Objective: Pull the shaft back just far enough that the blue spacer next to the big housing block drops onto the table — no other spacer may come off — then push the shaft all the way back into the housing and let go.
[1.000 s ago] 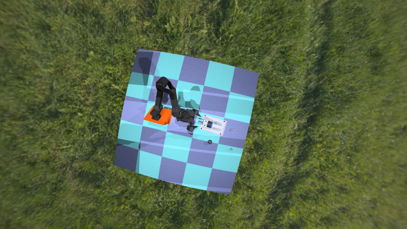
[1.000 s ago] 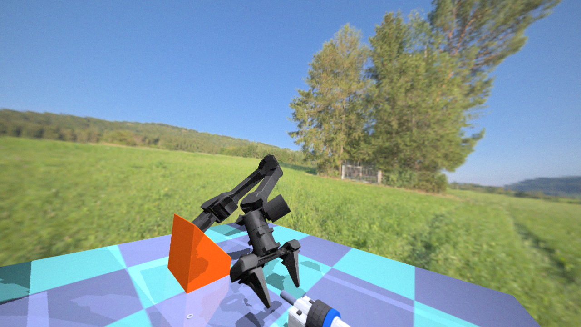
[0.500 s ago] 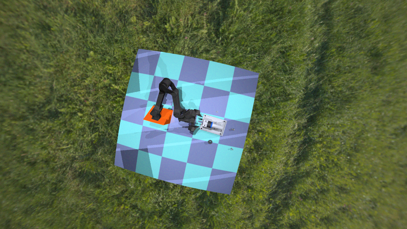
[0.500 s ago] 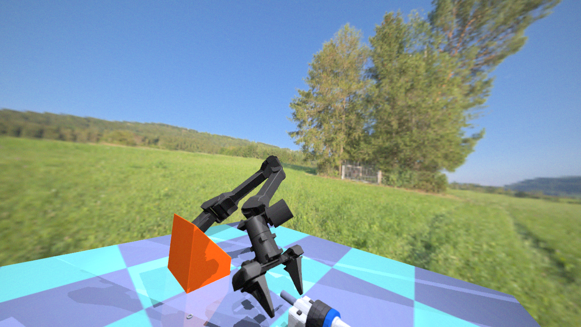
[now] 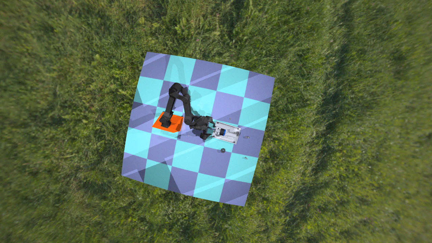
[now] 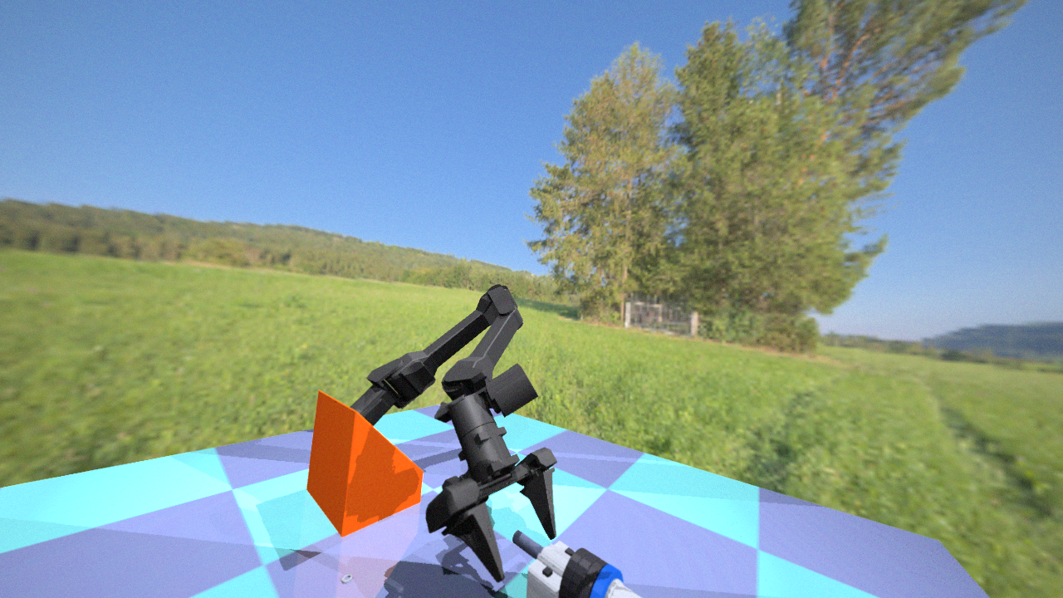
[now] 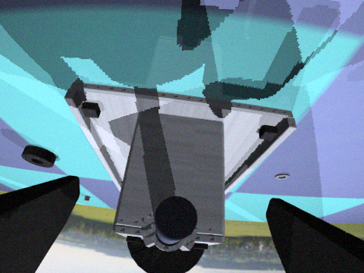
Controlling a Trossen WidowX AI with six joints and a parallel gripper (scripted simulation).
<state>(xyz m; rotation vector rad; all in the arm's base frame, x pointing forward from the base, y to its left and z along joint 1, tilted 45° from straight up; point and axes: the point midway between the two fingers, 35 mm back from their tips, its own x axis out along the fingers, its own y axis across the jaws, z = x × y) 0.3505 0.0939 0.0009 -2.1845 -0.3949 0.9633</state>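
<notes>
My gripper tip is 60 mm short of the grey shaft and 10 mm below it. Round my gripper tip: black spacer (80 mm ahead, 10 mm above); then white baseplate (130 mm ahead, 20 mm below); then blue spacer (100 mm ahead, 10 mm above).
</notes>
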